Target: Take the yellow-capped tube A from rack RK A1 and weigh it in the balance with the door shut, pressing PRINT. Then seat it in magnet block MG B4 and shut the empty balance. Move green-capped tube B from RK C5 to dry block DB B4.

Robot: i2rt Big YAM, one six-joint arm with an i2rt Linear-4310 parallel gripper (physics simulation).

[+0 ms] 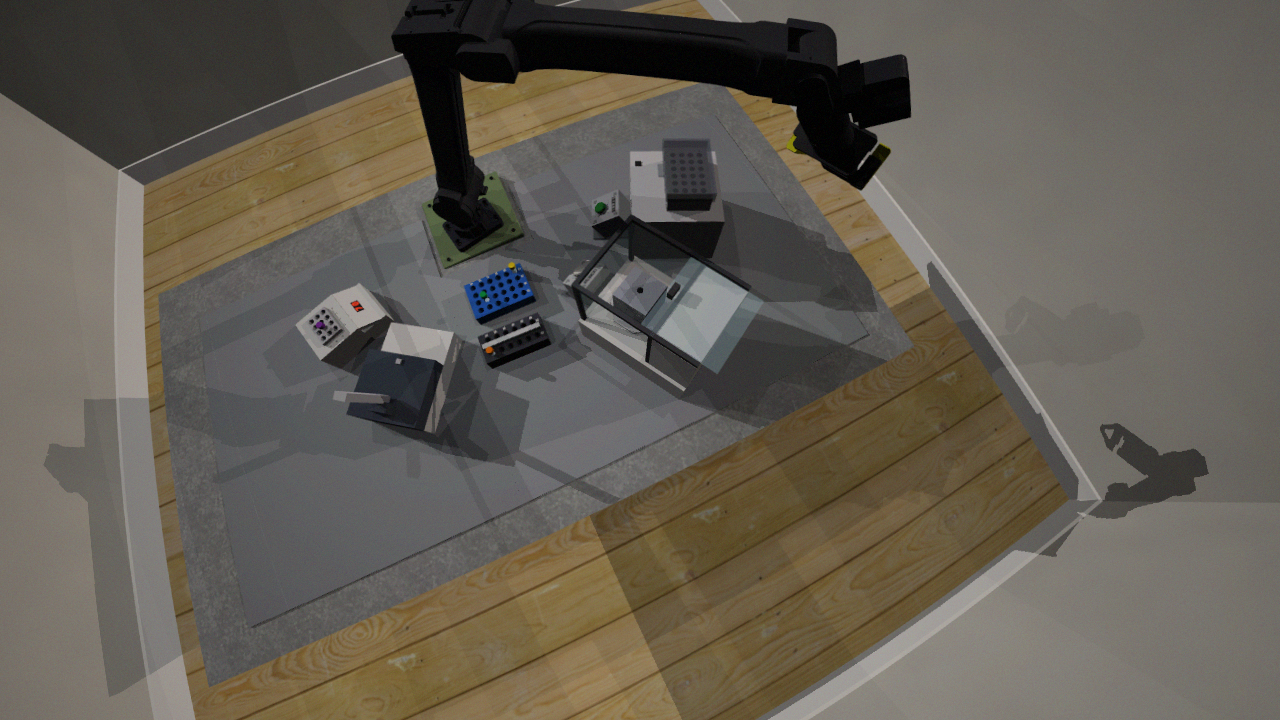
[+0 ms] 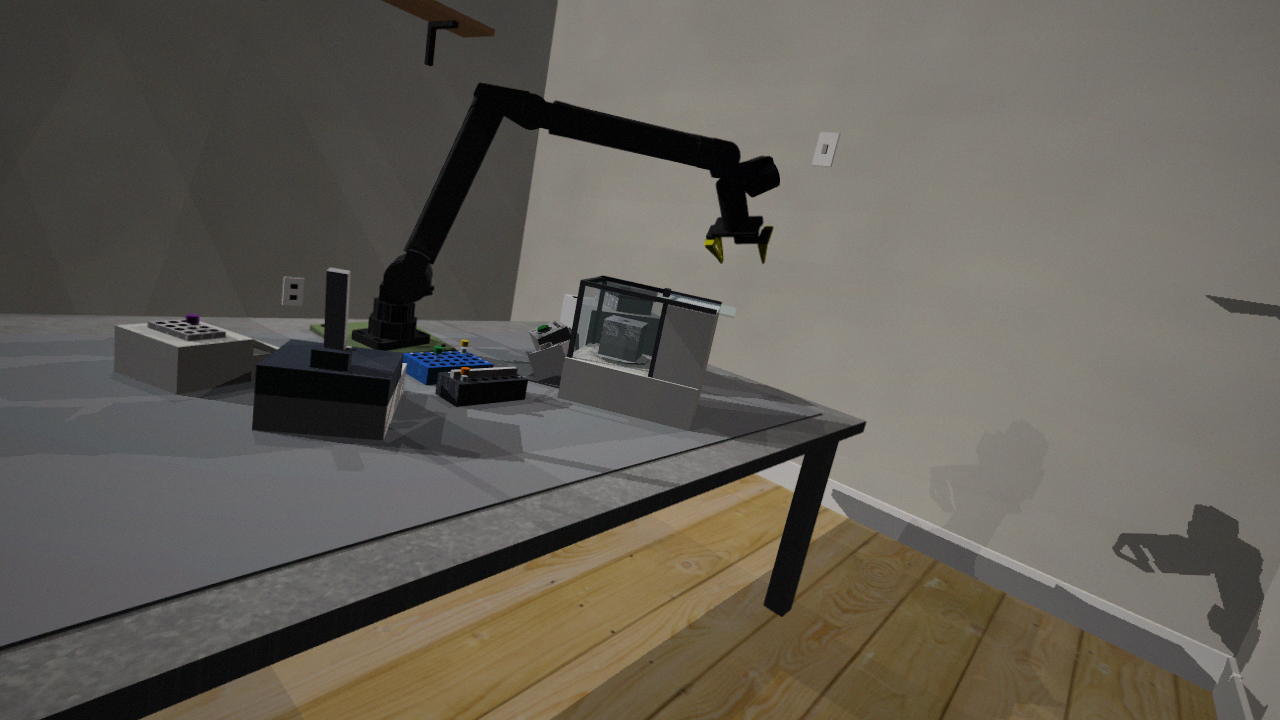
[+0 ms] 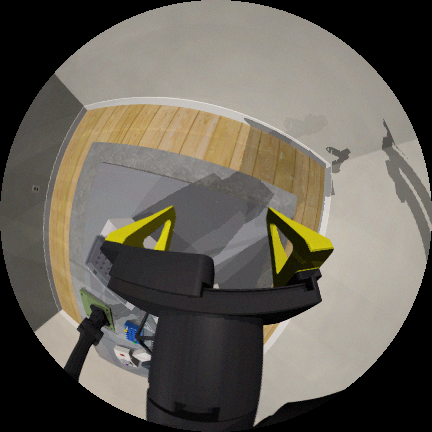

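My gripper (image 1: 832, 165) (image 2: 742, 259) (image 3: 219, 211) is open and empty, high above and to the right of the balance. The yellow-capped tube A (image 1: 511, 265) (image 2: 464, 342) stands in a corner of the blue rack (image 1: 506, 308) (image 2: 419, 372) (image 3: 131, 330). The green-capped tube B (image 1: 483, 294) (image 2: 438, 349) stands in the same rack. The black magnet block (image 1: 519, 351) (image 2: 483, 392) has a silver bar and an orange-capped tube. The balance (image 1: 626, 351) (image 2: 626, 391) has a glass chamber; a pale panel extends past its right side. A white block unit (image 1: 358, 326) (image 2: 205, 362) has a purple-capped tube.
A dark-lidded box (image 1: 402, 385) (image 2: 322, 402) with an upright lever stands beside the white block unit. A small green-button box (image 1: 605, 213) (image 2: 548, 334) stands behind the balance. A white machine (image 1: 648, 197) with a grey holed block stands at the back right. The arm's base plate is green.
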